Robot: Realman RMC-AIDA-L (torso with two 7-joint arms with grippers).
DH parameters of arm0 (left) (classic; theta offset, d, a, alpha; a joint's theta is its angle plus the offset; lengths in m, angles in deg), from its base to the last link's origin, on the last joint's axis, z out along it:
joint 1: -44.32 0.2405 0 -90
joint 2: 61.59 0 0 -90
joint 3: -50.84 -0.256 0 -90
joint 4: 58.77 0 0 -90
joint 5: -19.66 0.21 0 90
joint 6: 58.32 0 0 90
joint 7: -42.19 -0.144 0 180
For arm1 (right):
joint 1: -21.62 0.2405 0 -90
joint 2: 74.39 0 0 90
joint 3: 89.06 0.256 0 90
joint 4: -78.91 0 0 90
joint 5: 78.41 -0.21 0 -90
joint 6: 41.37 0 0 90
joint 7: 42.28 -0.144 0 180
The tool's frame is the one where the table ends.
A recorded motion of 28 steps. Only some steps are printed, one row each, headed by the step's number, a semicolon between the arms.
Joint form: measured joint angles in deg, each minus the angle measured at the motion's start. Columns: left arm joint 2, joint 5, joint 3, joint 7, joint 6, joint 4, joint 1; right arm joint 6, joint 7, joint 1, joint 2, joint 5, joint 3, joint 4.
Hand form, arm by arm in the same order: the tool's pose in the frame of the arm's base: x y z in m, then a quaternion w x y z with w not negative. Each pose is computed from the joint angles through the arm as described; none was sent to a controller.
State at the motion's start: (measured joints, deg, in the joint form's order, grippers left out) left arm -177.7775 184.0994 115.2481 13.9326 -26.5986 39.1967 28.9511; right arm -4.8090 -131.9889 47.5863 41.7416 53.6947 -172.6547 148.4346
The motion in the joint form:
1: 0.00 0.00 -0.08 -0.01 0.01 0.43 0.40; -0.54 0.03 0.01 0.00 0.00 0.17 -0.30
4: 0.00 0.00 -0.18 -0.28 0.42 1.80 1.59; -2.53 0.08 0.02 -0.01 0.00 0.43 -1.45
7: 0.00 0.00 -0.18 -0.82 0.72 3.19 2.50; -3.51 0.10 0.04 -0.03 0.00 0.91 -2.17
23: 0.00 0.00 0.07 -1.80 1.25 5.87 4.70; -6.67 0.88 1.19 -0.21 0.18 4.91 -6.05
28: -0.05 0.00 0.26 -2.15 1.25 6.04 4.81; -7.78 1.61 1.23 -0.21 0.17 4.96 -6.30
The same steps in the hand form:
1: -0.0951 0.3331 -0.0313 0.42417 -0.90436 0.01757 -0.04359; 0.2039 0.4224 0.0266 0.42697 -0.89266 -0.10202 -0.10220
4: -0.0955 0.3291 -0.0288 0.42522 -0.90384 0.01570 -0.04497; 0.2090 0.4250 0.0288 0.43906 -0.88718 -0.09567 -0.10483
7: -0.0940 0.3260 -0.0257 0.42749 -0.90260 0.01821 -0.04724; 0.2129 0.4266 0.0311 0.44652 -0.88386 -0.08977 -0.10657
23: -0.0940 0.3200 -0.0181 0.43428 -0.89919 0.01835 -0.05018; 0.2309 0.4366 0.0466 0.47830 -0.86816 -0.06195 -0.11701
28: -0.0938 0.3202 -0.0169 0.43615 -0.89826 0.02012 -0.04990; 0.2314 0.4380 0.0484 0.48516 -0.86352 -0.06693 -0.12030

